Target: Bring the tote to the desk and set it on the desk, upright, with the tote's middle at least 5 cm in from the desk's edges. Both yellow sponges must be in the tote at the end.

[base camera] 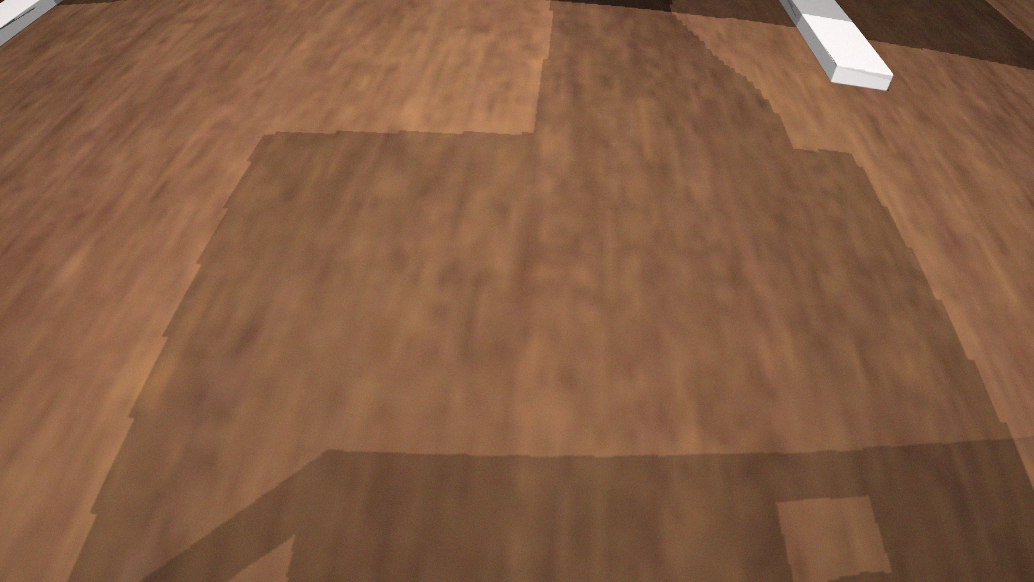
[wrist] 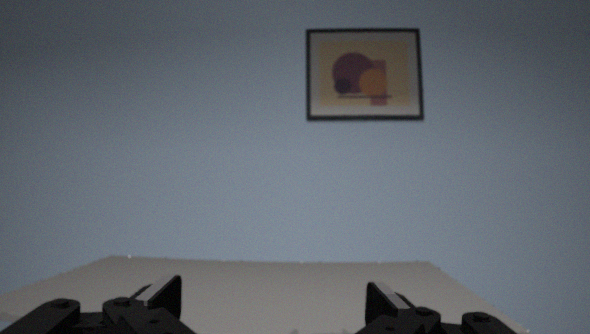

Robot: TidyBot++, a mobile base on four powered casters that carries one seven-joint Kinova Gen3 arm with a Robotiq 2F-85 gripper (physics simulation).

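My gripper is open and empty, its two dark fingers wide apart at the bottom of the wrist view. A pale grey flat top lies beyond and below the fingers, with its far edge near the wall; it may be the desk, but the view does not settle this. The tote and the two yellow sponges do not show in either view.
In the base camera view, a white leg stands at the upper right and part of another white piece shows at the upper left corner. Shadows fall across the wooden floor. A framed picture hangs on the blue-grey wall.
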